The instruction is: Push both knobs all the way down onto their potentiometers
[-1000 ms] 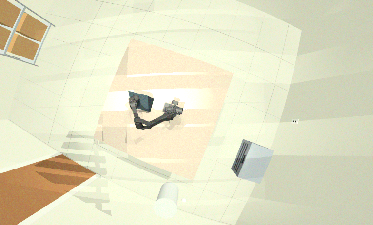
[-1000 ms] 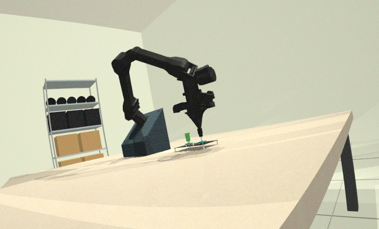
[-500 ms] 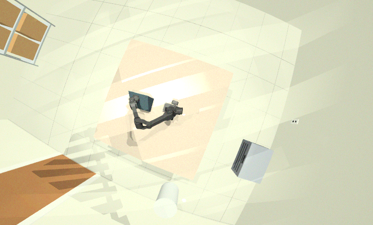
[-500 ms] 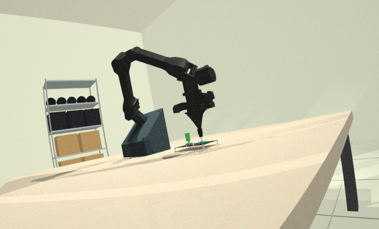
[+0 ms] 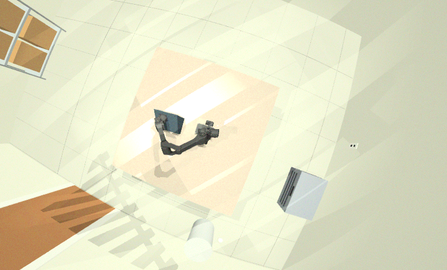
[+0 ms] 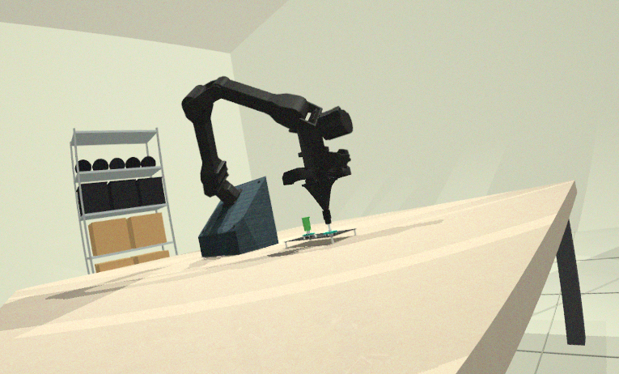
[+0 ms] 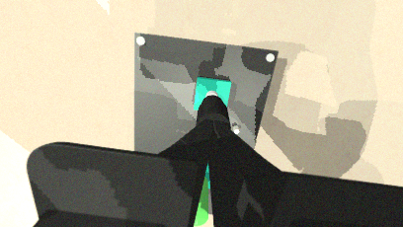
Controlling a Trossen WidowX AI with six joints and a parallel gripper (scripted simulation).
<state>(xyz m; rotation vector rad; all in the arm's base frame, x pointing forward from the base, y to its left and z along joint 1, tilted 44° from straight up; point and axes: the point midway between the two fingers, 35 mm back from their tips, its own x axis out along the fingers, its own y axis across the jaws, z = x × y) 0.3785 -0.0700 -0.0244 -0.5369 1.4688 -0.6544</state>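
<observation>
The teal potentiometer is 30 mm below my gripper tip. From my gripper tip the other things lie so: green knob: 70 mm behind, 20 mm below.
</observation>
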